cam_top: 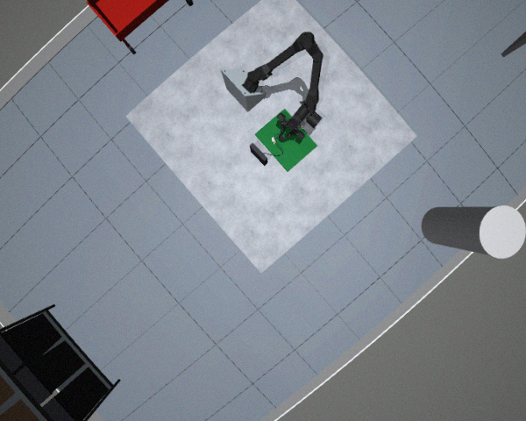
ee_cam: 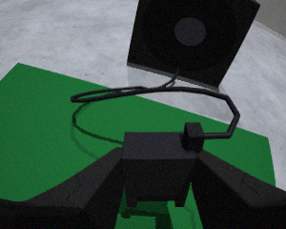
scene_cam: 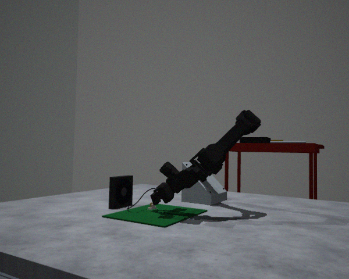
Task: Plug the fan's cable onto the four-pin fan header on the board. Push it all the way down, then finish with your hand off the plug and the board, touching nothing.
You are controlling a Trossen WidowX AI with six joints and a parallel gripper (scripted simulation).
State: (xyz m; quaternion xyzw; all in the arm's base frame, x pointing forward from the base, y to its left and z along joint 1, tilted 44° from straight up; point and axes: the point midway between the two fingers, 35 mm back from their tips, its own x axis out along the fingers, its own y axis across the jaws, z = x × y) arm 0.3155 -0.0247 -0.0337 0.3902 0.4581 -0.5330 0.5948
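The green board lies 7 cm below my gripper tip, 3 cm to the left of it and 2 cm ahead of it. From my gripper tip the other things lie so: four-pin header (6 cm below, 3 cm behind, 2 cm to the right); black plug (1 cm to the left, 1 cm below); black fan (15 cm to the right, 3 cm behind).
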